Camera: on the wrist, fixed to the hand. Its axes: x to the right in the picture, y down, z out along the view.
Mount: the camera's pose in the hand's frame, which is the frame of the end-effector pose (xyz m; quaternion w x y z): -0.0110 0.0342 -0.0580 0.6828 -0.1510 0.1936 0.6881
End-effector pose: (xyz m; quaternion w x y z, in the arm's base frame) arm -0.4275 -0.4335 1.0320 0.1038 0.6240 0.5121 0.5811
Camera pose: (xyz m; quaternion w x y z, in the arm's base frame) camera -0.4558 -0.4844 1.0676 0.3339 -0.6503 0.1474 -0.6663
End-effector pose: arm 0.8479 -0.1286 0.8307 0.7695 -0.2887 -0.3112 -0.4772
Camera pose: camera 0.8871 -0.1526 0.7803 0.8704 -0.4351 0.2072 0.1008
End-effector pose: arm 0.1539 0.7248 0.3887 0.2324 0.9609 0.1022 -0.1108
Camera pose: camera 0.1615 0.7206 0.4564 0.3602 0.7128 -0.5297 0.2857
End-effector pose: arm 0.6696 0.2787 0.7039 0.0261 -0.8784 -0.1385 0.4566
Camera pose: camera 0.7181 0.2476 0.7405 0.4022 0.7874 -0.4460 -0.1388
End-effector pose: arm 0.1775 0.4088 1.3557 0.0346 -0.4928 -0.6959 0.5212
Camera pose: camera 0.2379 0.4400 1.3612 0.2747 0.9215 0.2081 -0.1792
